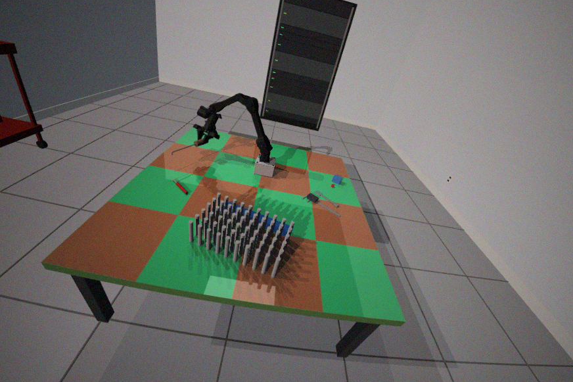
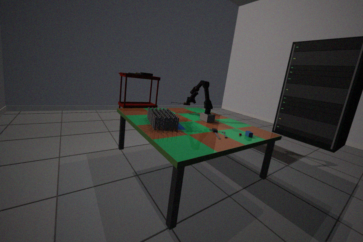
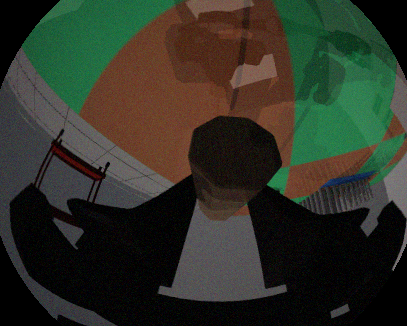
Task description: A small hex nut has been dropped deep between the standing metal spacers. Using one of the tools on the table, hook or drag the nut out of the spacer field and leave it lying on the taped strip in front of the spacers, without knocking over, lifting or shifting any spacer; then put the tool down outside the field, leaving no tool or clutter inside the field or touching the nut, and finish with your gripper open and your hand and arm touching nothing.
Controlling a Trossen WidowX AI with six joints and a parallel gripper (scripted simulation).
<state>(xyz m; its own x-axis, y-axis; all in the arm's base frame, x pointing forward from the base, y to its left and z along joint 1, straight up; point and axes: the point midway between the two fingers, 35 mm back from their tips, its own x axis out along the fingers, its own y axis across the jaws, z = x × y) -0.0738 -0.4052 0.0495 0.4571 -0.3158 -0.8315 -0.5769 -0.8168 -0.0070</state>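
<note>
Now: the hook tool 80 mm ahead of my gripper tip and 60 mm to the right of it. Also, from my gripper tip: grey wrench (300 mm ahead, 810 mm to the left, 100 mm below); then red pen-like tool (310 mm ahead, 50 mm to the right, 90 mm below); then blue taped strip (510 mm ahead, 380 mm to the left, 100 mm below).
</note>
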